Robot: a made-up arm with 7 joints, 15 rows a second.
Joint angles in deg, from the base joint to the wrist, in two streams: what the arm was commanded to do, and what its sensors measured. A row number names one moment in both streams.
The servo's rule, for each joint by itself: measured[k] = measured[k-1] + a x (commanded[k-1-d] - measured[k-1]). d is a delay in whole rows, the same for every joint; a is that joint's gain. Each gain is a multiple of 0.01, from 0.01 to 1. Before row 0 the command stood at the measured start. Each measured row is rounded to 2 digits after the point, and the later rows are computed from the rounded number. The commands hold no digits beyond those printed.
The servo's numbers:
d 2
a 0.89 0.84 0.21 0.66 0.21 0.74 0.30
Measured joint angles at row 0:
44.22, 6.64, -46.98, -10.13, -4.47, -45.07, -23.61
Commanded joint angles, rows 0 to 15:
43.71, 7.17, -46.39, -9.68, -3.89, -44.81, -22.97
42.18, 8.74, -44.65, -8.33, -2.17, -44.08, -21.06
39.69, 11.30, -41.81, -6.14, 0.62, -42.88, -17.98
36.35, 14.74, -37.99, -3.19, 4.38, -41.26, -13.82
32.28, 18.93, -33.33, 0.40, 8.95, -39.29, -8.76
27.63, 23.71, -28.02, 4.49, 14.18, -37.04, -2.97
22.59, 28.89, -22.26, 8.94, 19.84, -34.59, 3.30
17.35, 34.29, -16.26, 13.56, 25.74, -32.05, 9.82
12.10, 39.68, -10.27, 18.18, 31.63, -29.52, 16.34
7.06, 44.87, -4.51, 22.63, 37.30, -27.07, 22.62
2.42, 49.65, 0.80, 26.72, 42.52, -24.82, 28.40
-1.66, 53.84, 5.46, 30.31, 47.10, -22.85, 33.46
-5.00, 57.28, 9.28, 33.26, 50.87, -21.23, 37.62
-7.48, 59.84, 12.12, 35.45, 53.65, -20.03, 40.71
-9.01, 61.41, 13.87, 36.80, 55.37, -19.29, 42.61
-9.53, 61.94, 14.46, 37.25, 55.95, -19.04, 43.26
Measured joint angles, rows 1 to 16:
44.22, 6.64, -46.98, -10.13, -4.47, -45.07, -23.61
44.22, 6.64, -46.98, -10.13, -4.47, -45.07, -23.61
43.77, 7.09, -46.86, -9.83, -4.35, -44.88, -23.42
42.35, 8.48, -46.40, -8.84, -3.89, -44.29, -22.71
39.98, 10.85, -45.44, -7.06, -2.94, -43.25, -21.29
36.75, 14.12, -43.88, -4.51, -1.40, -41.78, -19.05
32.77, 18.16, -41.66, -1.27, 0.77, -39.94, -15.96
28.20, 22.82, -38.80, 2.53, 3.59, -37.79, -12.06
23.21, 27.92, -35.33, 6.76, 7.00, -35.42, -7.45
17.99, 33.27, -31.33, 11.25, 10.94, -32.93, -2.27
12.75, 38.65, -26.91, 15.82, 15.28, -30.41, 3.31
7.69, 43.87, -22.21, 20.31, 19.90, -27.94, 9.10
3.00, 48.73, -17.38, 24.54, 24.65, -25.63, 14.89
-1.15, 53.02, -12.58, 28.35, 29.36, -23.57, 20.46
-4.58, 56.60, -7.99, 31.59, 33.88, -21.84, 25.61
-7.16, 59.32, -3.77, 34.14, 38.03, -20.50, 30.14

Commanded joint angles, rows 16 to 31:
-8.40, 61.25, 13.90, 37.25, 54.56, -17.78, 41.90
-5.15, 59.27, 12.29, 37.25, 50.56, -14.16, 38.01
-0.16, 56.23, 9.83, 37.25, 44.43, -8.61, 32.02
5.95, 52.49, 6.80, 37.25, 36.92, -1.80, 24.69
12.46, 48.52, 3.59, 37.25, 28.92, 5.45, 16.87
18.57, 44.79, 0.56, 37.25, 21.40, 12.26, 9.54
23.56, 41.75, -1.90, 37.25, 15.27, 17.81, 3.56
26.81, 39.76, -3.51, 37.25, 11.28, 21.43, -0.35
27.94, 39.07, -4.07, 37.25, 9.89, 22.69, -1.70
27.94, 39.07, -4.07, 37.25, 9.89, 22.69, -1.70
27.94, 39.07, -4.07, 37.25, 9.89, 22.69, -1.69
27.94, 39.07, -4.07, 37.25, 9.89, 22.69, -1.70
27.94, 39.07, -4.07, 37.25, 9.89, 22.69, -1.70
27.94, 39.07, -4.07, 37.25, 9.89, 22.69, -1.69
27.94, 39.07, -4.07, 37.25, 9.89, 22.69, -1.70
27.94, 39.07, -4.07, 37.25, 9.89, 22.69, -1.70
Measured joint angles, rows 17 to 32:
-8.81, 61.08, -0.07, 35.90, 41.67, -19.60, 33.88
-9.45, 61.80, 2.98, 36.79, 44.67, -19.19, 36.69
-8.52, 61.34, 5.27, 37.09, 46.75, -18.15, 38.25
-5.52, 59.60, 6.74, 37.20, 47.55, -15.20, 38.18
-0.75, 56.77, 7.39, 37.23, 46.89, -10.32, 36.33
5.21, 53.17, 7.27, 37.24, 44.80, -4.02, 32.84
11.66, 49.26, 6.50, 37.25, 41.47, 2.99, 28.05
17.81, 45.51, 5.25, 37.25, 37.26, 9.85, 22.50
22.93, 42.35, 3.75, 37.25, 32.64, 15.74, 16.82
26.38, 40.17, 2.23, 37.25, 28.15, 19.95, 11.67
27.77, 39.25, 0.91, 37.25, 24.32, 21.98, 7.66
27.92, 39.10, -0.14, 37.25, 21.29, 22.51, 4.85
27.94, 39.07, -0.97, 37.25, 18.90, 22.64, 2.89
27.94, 39.07, -1.62, 37.25, 17.01, 22.68, 1.51
27.94, 39.07, -2.13, 37.25, 15.51, 22.69, 0.55
27.94, 39.07, -2.54, 37.25, 14.33, 22.69, -0.12

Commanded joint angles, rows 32 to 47:
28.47, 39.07, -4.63, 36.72, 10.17, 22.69, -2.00
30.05, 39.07, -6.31, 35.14, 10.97, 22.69, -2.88
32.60, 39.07, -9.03, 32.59, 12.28, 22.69, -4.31
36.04, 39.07, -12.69, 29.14, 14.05, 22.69, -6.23
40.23, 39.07, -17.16, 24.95, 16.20, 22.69, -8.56
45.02, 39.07, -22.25, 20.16, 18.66, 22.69, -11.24
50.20, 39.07, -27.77, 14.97, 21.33, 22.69, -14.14
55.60, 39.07, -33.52, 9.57, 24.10, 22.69, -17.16
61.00, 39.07, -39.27, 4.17, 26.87, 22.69, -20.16
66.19, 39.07, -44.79, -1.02, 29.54, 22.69, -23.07
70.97, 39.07, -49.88, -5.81, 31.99, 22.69, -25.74
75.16, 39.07, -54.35, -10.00, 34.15, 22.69, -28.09
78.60, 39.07, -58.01, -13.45, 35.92, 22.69, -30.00
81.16, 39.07, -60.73, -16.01, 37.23, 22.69, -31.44
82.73, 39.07, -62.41, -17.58, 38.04, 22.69, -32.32
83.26, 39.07, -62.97, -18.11, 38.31, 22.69, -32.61
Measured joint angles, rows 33 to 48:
27.94, 39.07, -2.86, 37.25, 13.40, 22.69, -0.59
27.94, 39.07, -3.11, 37.25, 12.66, 22.69, -0.92
28.41, 39.07, -3.43, 36.90, 12.14, 22.69, -1.24
29.87, 39.07, -4.03, 35.74, 11.89, 22.69, -1.73
32.30, 39.07, -5.08, 33.66, 11.97, 22.69, -2.50
35.63, 39.07, -6.68, 30.68, 12.41, 22.69, -3.62
39.72, 39.07, -8.88, 26.90, 13.21, 22.69, -5.10
44.44, 39.07, -11.69, 22.45, 14.35, 22.69, -6.94
49.57, 39.07, -15.07, 17.51, 15.82, 22.69, -9.10
54.94, 39.07, -18.94, 12.27, 17.56, 22.69, -11.52
60.33, 39.07, -23.21, 6.92, 19.52, 22.69, -14.11
65.55, 39.07, -27.74, 1.68, 21.62, 22.69, -16.80
70.37, 39.07, -32.39, -3.26, 23.80, 22.69, -19.48
74.63, 39.07, -37.00, -7.71, 25.97, 22.69, -22.06
78.16, 39.07, -41.41, -11.50, 28.06, 22.69, -24.44
80.83, 39.07, -45.47, -14.48, 29.99, 22.69, -26.54

